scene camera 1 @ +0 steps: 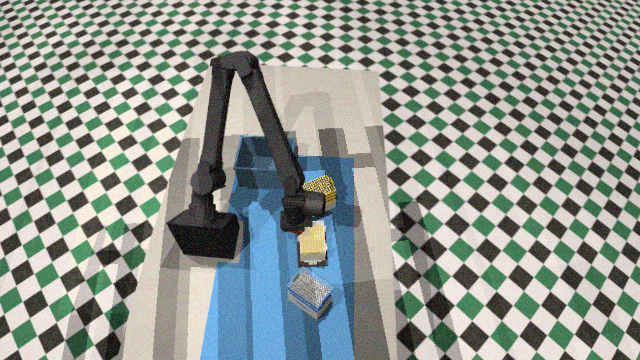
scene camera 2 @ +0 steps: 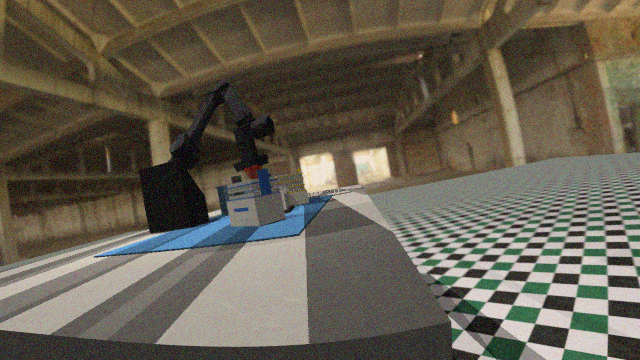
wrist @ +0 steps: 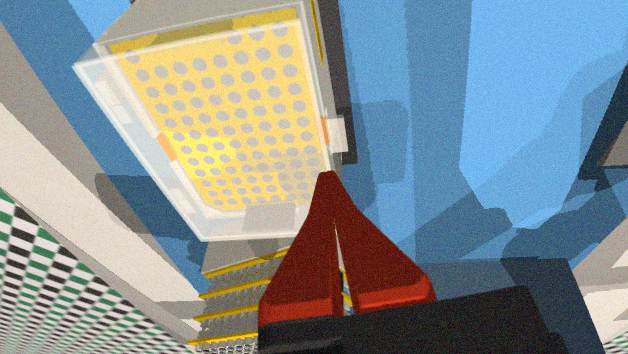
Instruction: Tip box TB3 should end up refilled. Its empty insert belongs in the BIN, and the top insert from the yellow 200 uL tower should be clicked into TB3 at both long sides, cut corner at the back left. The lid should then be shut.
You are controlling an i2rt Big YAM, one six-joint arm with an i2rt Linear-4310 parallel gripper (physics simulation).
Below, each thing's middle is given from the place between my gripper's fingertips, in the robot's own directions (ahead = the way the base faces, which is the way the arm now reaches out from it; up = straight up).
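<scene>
Clear lid (scene camera 1: 312, 241): from my hand, 1 cm below, 4 cm ahead, 1 cm to the right. Blue bin (scene camera 1: 254, 165): from my hand, 32 cm to the left, 14 cm behind, 2 cm below. Blue-trimmed tip box (scene camera 2: 253, 198): from my hand, 21 cm to the right, 4 cm ahead, 2 cm below.
</scene>
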